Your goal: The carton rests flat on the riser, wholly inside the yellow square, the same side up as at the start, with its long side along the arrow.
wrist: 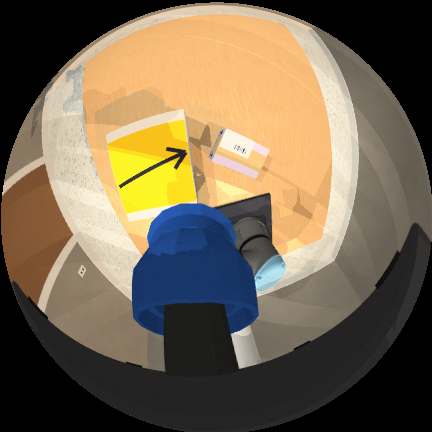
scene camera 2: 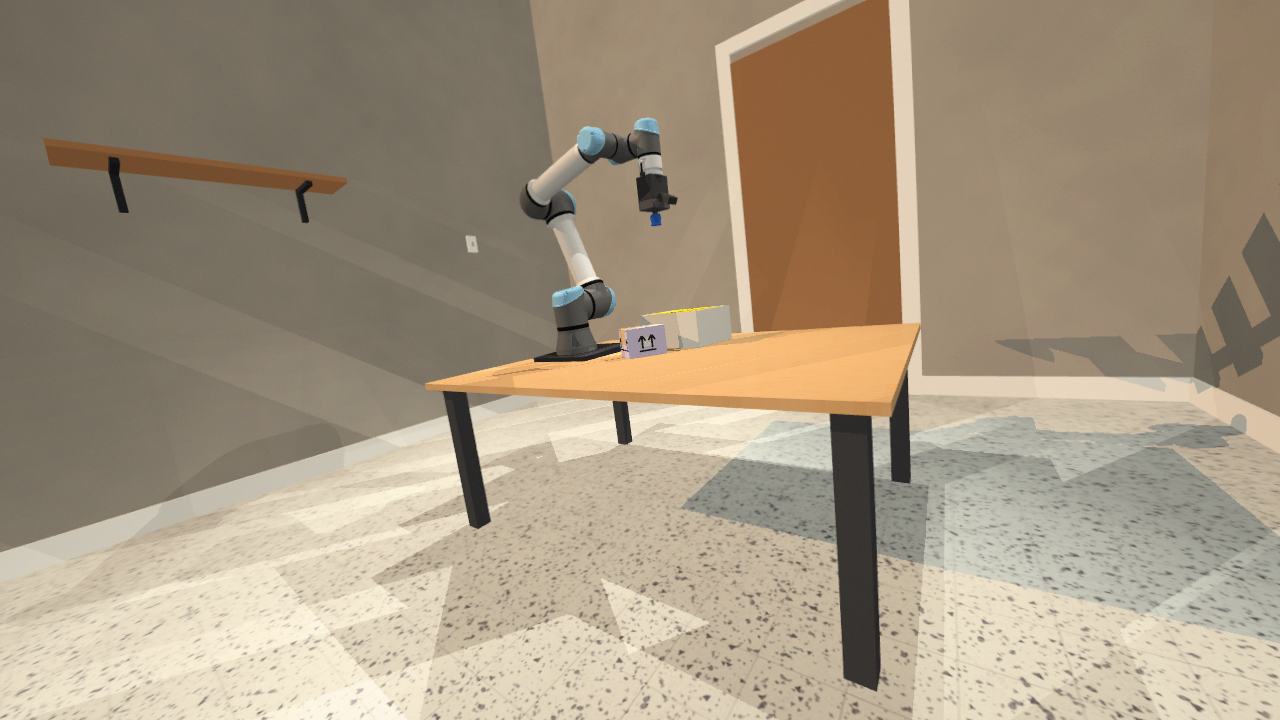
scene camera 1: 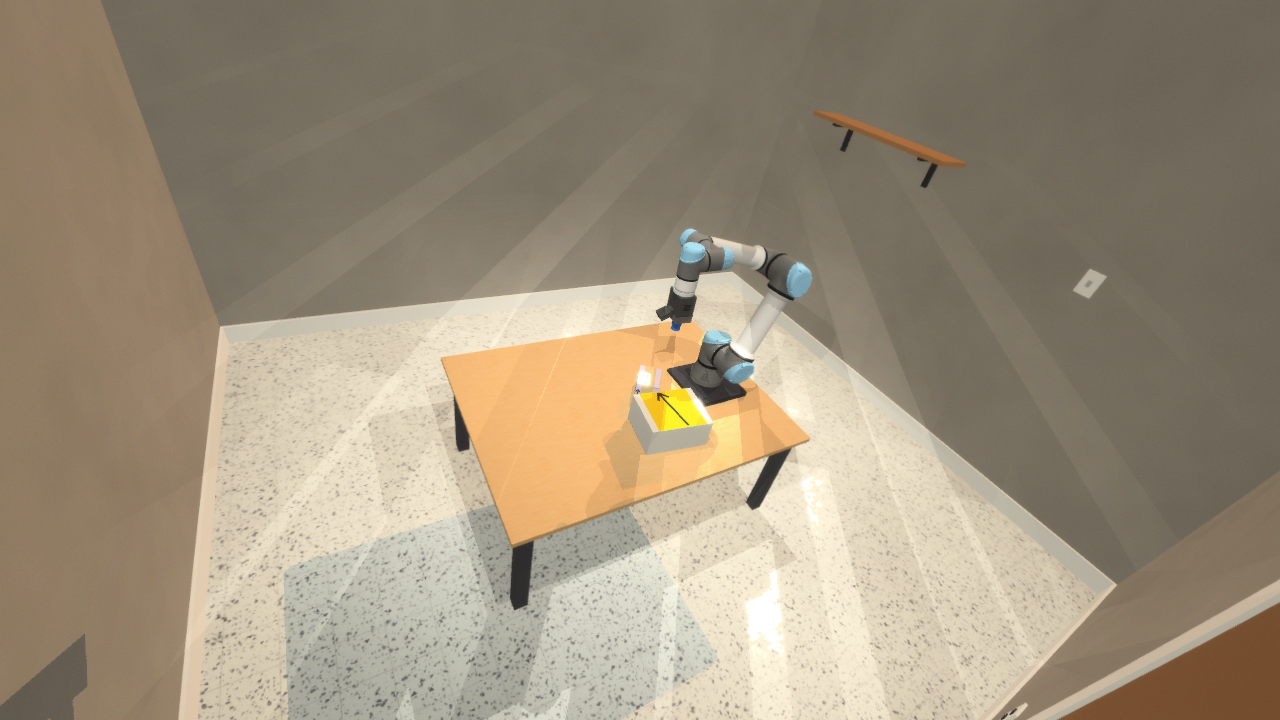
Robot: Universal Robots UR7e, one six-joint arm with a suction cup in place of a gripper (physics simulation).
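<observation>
The carton lies flat on the table beside the riser, apart from it, with its white barcode label up. Two black up arrows show on its lilac side in scene camera 2. The riser is a pale block with a yellow square on top. The black arrow on it points toward the carton's side; in the wrist view the carton's long side runs at an angle to it. My gripper, a blue suction cup, hangs high above the table and holds nothing.
The arm's black base plate is on the table, close to the riser and carton. A wooden wall shelf is beyond the table. A brown door is behind it in scene camera 2.
</observation>
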